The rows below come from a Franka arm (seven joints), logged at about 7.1 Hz.
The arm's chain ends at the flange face. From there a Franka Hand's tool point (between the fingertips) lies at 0.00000 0.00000 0.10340 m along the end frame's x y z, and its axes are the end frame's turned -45 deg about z.
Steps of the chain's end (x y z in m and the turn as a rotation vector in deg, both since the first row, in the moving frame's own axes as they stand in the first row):
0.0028, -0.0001, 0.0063, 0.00, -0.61, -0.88
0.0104, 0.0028, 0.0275, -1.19, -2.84, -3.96
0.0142, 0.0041, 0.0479, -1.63, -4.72, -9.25
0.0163, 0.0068, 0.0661, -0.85, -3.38, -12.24
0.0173, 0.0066, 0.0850, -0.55, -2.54, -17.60
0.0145, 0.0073, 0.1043, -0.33, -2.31, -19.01
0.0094, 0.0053, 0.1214, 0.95, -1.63, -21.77
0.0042, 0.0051, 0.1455, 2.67, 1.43, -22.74
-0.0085, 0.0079, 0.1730, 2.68, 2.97, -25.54
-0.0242, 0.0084, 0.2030, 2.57, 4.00, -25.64
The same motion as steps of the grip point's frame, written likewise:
0.0013, 0.0011, 0.0063, 0.43, -0.43, -0.88
0.0002, 0.0074, 0.0274, 1.17, -2.85, -3.96
-0.0012, 0.0097, 0.0475, 2.18, -4.49, -9.25
0.0010, 0.0137, 0.0659, 1.79, -2.99, -12.24
0.0033, 0.0150, 0.0849, 1.41, -2.18, -17.60
0.0014, 0.0135, 0.1042, 1.40, -1.87, -19.01
0.0014, 0.0073, 0.1213, 1.82, -0.48, -21.77
0.0041, 0.0040, 0.1454, 0.88, 2.90, -22.74
-0.0045, -0.0016, 0.1728, -0.21, 4.00, -25.54
-0.0146, -0.0113, 0.2027, -1.01, 4.65, -25.64

